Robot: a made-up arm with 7 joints.
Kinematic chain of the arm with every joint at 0, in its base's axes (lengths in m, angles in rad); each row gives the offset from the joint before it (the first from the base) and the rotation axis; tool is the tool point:
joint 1: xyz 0 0 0.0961 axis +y
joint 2: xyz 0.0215 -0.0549 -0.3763 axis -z
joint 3: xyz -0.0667 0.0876 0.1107 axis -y
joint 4: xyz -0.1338 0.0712 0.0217 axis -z
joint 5: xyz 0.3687 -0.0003 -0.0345 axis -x
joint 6: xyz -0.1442 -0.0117 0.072 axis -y
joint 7: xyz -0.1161 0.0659 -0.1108 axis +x
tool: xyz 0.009 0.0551 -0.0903
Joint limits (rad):
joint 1: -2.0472..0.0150
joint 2: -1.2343..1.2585
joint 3: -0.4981..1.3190
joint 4: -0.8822..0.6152
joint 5: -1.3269..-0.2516
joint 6: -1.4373..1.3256
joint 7: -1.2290..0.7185
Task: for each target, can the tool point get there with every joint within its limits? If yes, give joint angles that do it. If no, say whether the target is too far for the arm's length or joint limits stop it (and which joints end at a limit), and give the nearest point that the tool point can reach.
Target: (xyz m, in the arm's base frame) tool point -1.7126 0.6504 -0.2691
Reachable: no: too far | nearest point -0.4949 0.1540 -0.1982 | short by 1.317 m
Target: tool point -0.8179 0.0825 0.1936
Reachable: no: joint limits stop it (at a limit: joint 1, joint 2, joint 4, joint 5, joint 6) | nearest point -0.5012 0.0338 -0.0698 | short by 0.415 m
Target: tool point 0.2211 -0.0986 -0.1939
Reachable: yes | joints -1.3333 -0.6910 0.6147 -0.4678 -0.9003 -1.1279 -0.5700
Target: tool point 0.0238 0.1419 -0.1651
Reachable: yes | joints -0.7797 -0.2657 -0.2439 0.3795 -0.8941 -0.5839 -0.0348
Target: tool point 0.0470 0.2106 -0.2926
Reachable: yes | joints -0.5883 -0.5431 0.8176 -0.1368 -0.3806 0.0058 0.1164
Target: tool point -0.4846 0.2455 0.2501
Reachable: no: joint limits stop it (at a limit: joint 1, joint 3, joint 5, joint 6) | nearest point -0.3459 0.1616 0.0328 | short by 0.271 m
